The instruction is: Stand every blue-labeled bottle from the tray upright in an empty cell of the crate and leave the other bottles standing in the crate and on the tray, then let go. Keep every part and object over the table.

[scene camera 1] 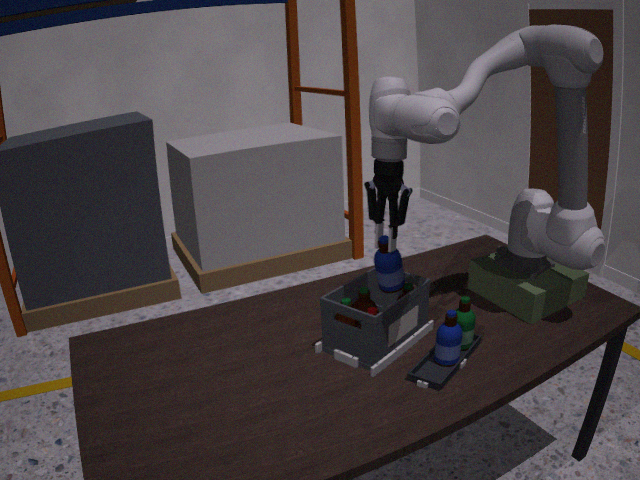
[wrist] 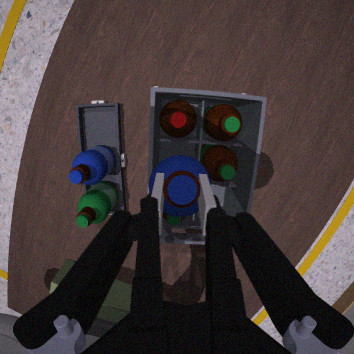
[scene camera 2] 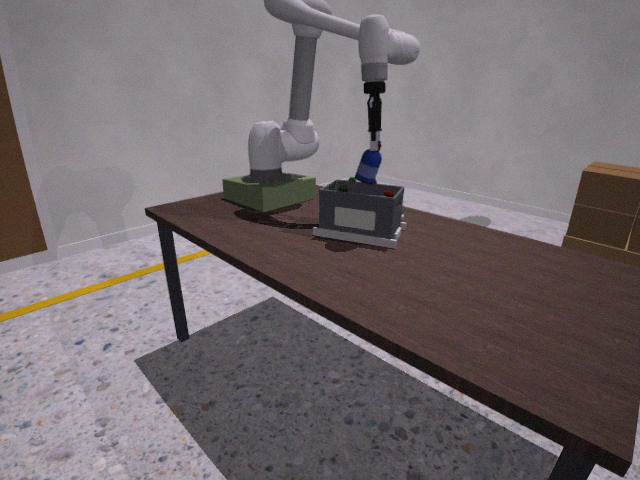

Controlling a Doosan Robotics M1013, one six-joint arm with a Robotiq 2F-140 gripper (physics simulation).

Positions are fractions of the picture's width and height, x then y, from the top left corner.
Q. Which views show my gripper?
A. Scene camera 1, the wrist view and scene camera 2: all of them.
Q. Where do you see a red-capped bottle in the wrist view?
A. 0.50,0.33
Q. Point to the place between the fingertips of my gripper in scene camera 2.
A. At 0.59,0.31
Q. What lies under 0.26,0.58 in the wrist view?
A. A green bottle.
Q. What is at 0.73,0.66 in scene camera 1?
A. A green bottle.
